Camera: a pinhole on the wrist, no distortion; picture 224 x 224 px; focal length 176.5 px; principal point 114.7 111.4 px. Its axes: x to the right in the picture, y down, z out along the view. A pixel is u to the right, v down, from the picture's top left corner.
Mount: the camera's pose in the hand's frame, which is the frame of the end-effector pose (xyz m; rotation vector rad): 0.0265 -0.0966 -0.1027 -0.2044 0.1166 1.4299
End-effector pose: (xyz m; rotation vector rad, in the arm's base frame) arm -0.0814 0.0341 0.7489 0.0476 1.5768 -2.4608
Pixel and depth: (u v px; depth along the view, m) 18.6 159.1 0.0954
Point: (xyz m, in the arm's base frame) -0.0962 0.0861 0.8606
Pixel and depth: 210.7 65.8 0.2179
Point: -0.1492 -0.0847 0.7235
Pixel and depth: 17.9 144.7 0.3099
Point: -0.0320 -0.0863 1.0253
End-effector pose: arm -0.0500 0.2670 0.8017 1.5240 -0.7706 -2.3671
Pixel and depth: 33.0 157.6 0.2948
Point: -0.1854 0.4992 0.8475
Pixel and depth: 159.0 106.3 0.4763
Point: -0.3805 0.2565 0.9464
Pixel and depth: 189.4 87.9 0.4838
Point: -0.4090 0.1616 0.9383
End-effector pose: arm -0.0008 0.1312 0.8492 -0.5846 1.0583 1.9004
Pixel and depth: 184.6 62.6 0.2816
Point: -0.1071 0.2953 0.8813
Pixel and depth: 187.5 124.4 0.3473
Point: -0.1036 0.2766 1.0064
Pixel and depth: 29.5 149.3 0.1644
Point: 0.1284 0.2161 0.8463
